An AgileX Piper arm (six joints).
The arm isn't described. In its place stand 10 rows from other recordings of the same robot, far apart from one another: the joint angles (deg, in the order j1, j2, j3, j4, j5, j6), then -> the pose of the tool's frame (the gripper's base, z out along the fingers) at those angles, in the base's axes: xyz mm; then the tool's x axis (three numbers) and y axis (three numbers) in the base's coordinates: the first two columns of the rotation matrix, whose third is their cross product.
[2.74 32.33 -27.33 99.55 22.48 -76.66] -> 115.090 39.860 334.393 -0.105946 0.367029 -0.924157 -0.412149 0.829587 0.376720
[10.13 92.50 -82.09 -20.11 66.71 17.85] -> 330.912 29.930 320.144 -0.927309 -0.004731 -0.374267 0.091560 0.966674 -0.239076
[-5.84 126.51 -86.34 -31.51 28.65 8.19] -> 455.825 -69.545 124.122 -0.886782 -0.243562 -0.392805 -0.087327 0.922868 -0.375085
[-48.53 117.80 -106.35 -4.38 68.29 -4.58] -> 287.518 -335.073 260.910 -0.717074 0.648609 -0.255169 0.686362 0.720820 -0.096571
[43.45 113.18 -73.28 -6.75 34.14 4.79] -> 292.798 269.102 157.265 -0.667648 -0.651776 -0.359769 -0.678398 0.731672 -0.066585
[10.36 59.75 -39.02 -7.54 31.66 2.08] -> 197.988 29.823 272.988 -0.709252 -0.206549 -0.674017 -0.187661 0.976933 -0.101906
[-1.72 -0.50 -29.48 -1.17 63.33 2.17] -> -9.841 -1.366 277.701 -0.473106 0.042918 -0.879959 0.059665 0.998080 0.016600
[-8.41 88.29 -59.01 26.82 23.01 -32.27] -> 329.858 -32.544 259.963 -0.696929 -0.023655 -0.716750 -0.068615 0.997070 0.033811
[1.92 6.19 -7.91 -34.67 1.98 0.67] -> 60.516 0.239 251.070 0.081280 -0.556442 -0.826901 0.037989 0.830773 -0.555314
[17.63 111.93 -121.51 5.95 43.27 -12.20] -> 434.701 144.930 411.562 -0.401591 -0.270759 -0.874879 -0.420462 0.903176 -0.086514
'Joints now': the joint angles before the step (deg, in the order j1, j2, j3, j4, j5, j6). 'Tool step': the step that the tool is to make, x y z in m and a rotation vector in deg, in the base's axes. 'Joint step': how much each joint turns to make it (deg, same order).
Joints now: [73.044 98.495 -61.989 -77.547 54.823 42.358]
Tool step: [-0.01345 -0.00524 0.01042 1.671 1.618 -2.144]
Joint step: [2.145 -2.337 0.003 4.210 2.891 -0.549]
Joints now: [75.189 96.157 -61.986 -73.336 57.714 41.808]
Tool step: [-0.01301 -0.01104 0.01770 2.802 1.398 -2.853]
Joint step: [1.943 -3.740 -0.002 4.128 3.588 -0.245]
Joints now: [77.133 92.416 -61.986 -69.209 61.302 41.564]
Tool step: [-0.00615 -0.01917 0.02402 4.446 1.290 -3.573]
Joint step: [0.347 -5.181 0.001 3.574 2.965 0.018]
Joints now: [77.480 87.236 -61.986 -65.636 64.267 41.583]
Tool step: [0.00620 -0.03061 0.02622 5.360 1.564 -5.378]
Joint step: [-2.980 -6.211 0.001 3.673 1.925 -0.660]
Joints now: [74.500 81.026 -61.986 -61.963 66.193 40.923]
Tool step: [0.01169 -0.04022 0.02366 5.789 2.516 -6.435]
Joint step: [-6.126 -6.709 0.000 5.072 0.620 -2.161]
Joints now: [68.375 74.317 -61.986 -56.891 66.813 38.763]
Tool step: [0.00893 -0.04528 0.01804 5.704 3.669 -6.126]
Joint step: [-8.672 -6.655 0.000 7.451 -0.474 -4.644]
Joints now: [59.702 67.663 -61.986 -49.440 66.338 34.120]
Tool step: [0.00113 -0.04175 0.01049 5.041 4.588 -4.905]
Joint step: [-9.886 -5.675 0.006 9.630 -0.332 -6.883]
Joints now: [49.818 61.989 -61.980 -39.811 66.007 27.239]
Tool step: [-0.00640 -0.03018 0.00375 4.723 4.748 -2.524]
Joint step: [-9.229 -4.392 0.301 10.642 0.060 -7.775]
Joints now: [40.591 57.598 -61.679 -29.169 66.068 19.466]
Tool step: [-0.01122 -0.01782 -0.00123 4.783 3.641 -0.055]
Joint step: [-7.214 -3.756 1.232 10.093 -0.108 -7.087]
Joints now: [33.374 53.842 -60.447 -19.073 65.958 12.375]
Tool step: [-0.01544 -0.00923 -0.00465 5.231 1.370 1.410]
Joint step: [-4.547 -4.274 2.696 8.437 -1.161 -5.010]
